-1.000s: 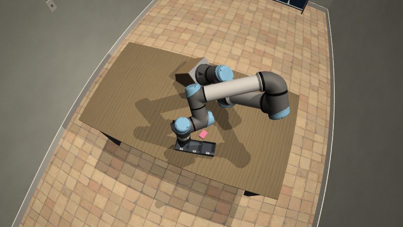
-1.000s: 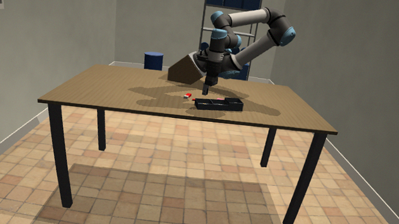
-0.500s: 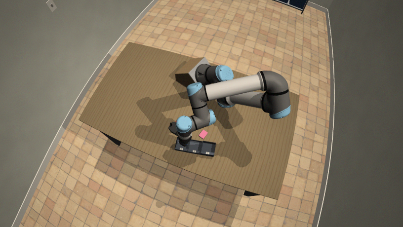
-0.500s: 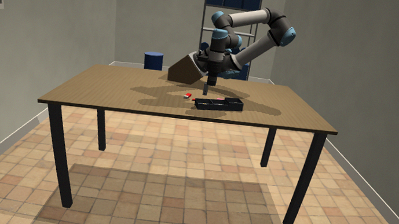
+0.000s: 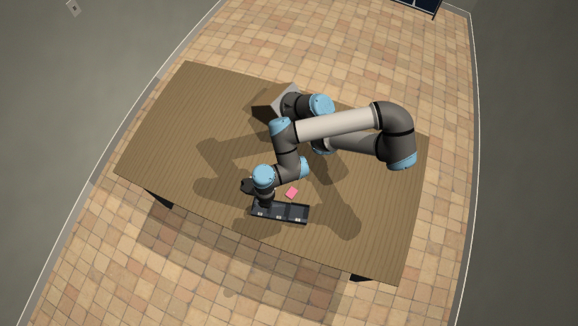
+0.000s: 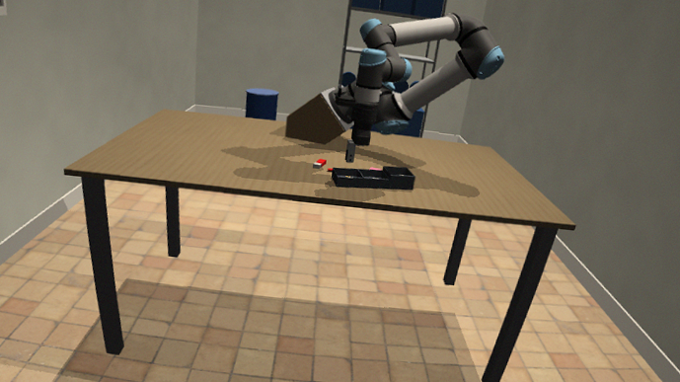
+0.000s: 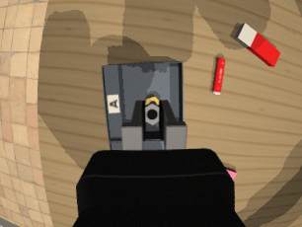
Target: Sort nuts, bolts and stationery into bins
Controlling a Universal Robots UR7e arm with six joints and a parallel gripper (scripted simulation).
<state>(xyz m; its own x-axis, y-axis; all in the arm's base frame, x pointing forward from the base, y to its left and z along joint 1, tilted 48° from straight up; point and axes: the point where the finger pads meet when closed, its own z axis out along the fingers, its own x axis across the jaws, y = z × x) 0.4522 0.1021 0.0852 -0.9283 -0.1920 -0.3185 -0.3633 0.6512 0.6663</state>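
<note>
Now: the white nut 20 mm below my hand. Round my hand: brass nut (70 mm below); then red cylinder (70 mm behind, 50 mm to the right, 80 mm below); then three joined bins (30 mm behind, 80 mm to the left, 60 mm below).
</note>
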